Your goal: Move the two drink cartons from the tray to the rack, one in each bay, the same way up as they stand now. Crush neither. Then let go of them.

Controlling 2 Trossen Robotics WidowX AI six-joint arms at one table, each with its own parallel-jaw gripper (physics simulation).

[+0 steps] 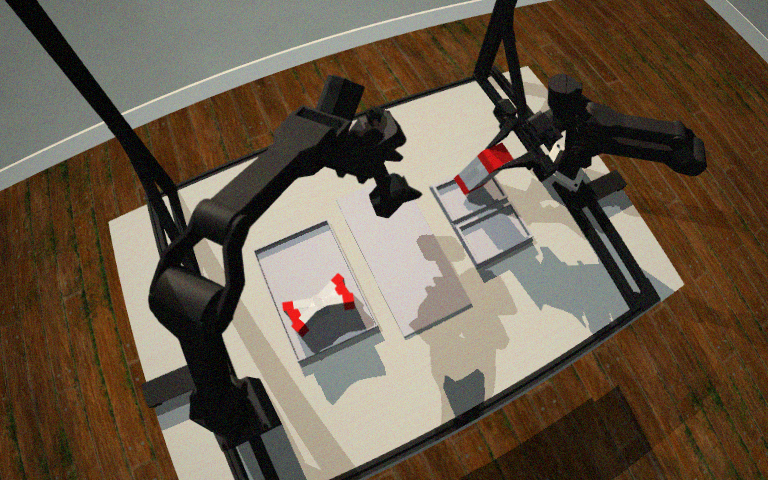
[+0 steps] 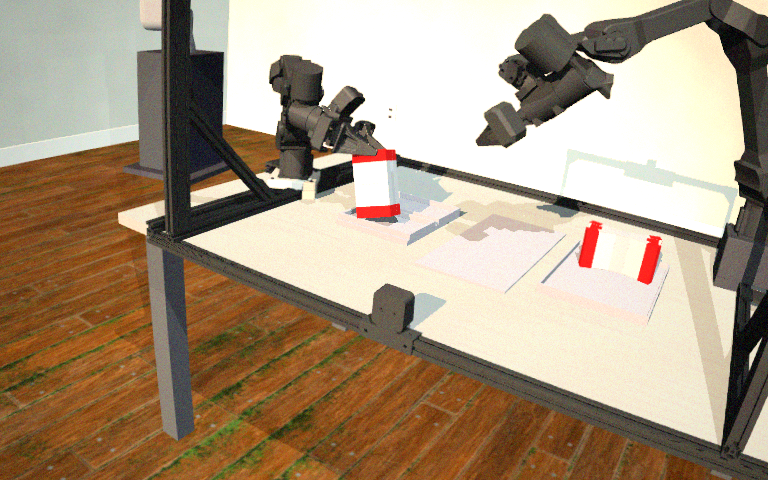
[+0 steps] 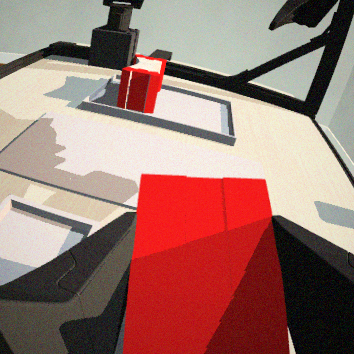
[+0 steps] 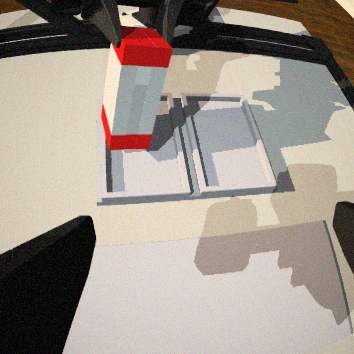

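Seen in the pictures: left gripper, fingertip midpoint: (image 1: 491,159) (image 2: 382,153) (image 3: 203,225) (image 4: 143,46); right gripper, fingertip midpoint: (image 1: 410,176) (image 2: 491,134) (image 3: 226,1) (image 4: 218,222); left arm's base at its link origin: (image 1: 566,165) (image 2: 294,175) (image 4: 154,17); right arm's base at its link origin: (image 1: 234,413) (image 2: 754,236) (image 3: 116,28).
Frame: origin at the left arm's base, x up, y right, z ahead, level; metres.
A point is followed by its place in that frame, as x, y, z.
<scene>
One white carton with red ends (image 1: 477,173) {0.065, 0.174, 0.206} (image 2: 374,188) {0.044, 0.195, 0.174} (image 3: 197,246) {0.105, 0.154, 0.172} (image 4: 135,95) {0.063, 0.183, 0.203} stands upright at the rack's bay nearest the left arm. My left gripper (image 1: 506,152) (image 2: 377,149) {0.102, 0.162, 0.182} (image 3: 203,225) {0.102, 0.162, 0.182} (image 4: 143,46) {0.102, 0.162, 0.182} is shut on its top end. I cannot tell whether its base touches the bay floor. The grey two-bay rack (image 1: 506,250) {-0.017, 0.035, 0.285} (image 2: 425,226) {-0.018, 0.200, 0.272} (image 4: 158,199) {-0.030, 0.199, 0.275} (image 3: 46,214) {-0.021, 0.112, 0.321} has its other bay empty. The second carton (image 1: 317,305) {0.038, 0.293, 0.614} (image 2: 594,245) {0.013, 0.301, 0.557} (image 3: 140,84) {0.016, 0.273, 0.553} stands in the tray (image 1: 292,236) {-0.027, 0.442, 0.513} (image 3: 175,124) {-0.025, 0.317, 0.490}. My right gripper (image 1: 394,192) (image 2: 494,130) {0.175, 0.262, 0.358} (image 4: 218,222) {0.175, 0.262, 0.358} is open and empty, high above the middle.
A flat white mat (image 1: 392,248) {-0.032, 0.248, 0.415} (image 2: 496,257) {-0.032, 0.283, 0.394} (image 3: 158,154) {-0.032, 0.263, 0.420} (image 4: 175,298) {-0.032, 0.254, 0.372} lies between the tray and the rack. A black frame runs round the table, with slanted struts behind the rack. A small dark block (image 2: 393,307) {0.003, 0.562, 0.213} sits on the front rail.
</scene>
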